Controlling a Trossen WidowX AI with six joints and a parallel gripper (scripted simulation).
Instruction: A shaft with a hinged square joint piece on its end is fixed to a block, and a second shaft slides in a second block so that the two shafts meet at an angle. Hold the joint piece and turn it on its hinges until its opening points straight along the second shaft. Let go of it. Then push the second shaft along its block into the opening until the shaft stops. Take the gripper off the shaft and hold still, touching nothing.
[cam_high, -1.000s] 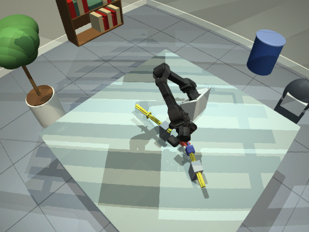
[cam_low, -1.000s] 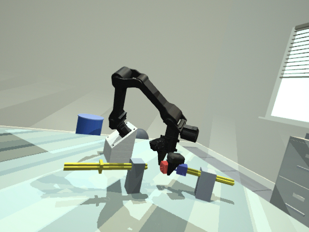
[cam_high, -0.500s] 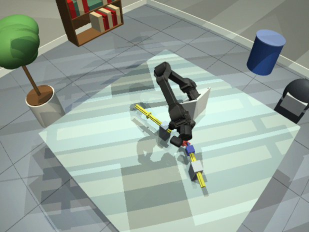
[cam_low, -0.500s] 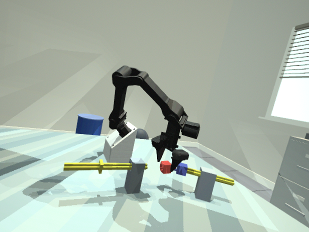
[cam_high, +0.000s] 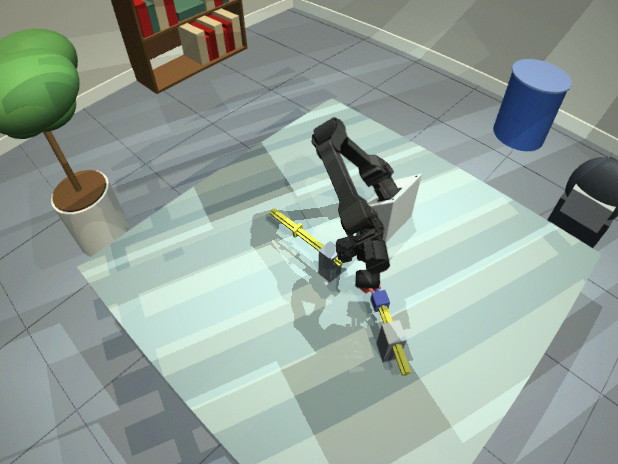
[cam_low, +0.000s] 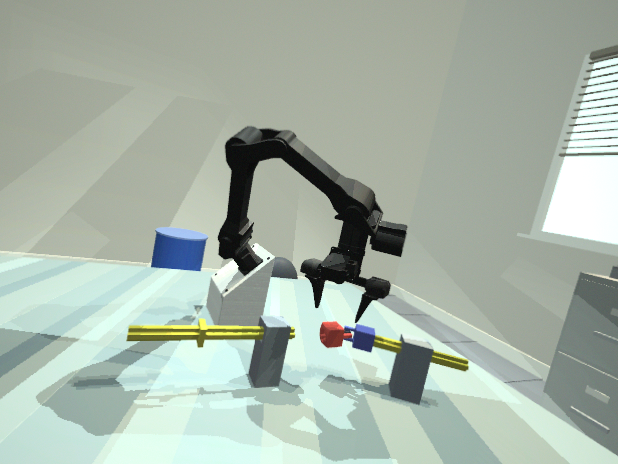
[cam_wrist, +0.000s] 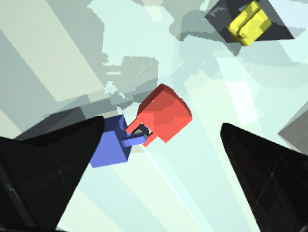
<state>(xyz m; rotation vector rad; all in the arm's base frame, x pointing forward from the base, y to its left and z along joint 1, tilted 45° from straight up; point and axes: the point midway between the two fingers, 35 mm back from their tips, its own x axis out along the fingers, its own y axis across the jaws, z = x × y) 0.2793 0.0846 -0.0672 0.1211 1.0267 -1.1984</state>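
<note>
The red joint piece is 50 mm below my gripper tip, 10 mm to the left of it and 10 mm behind it.
</note>
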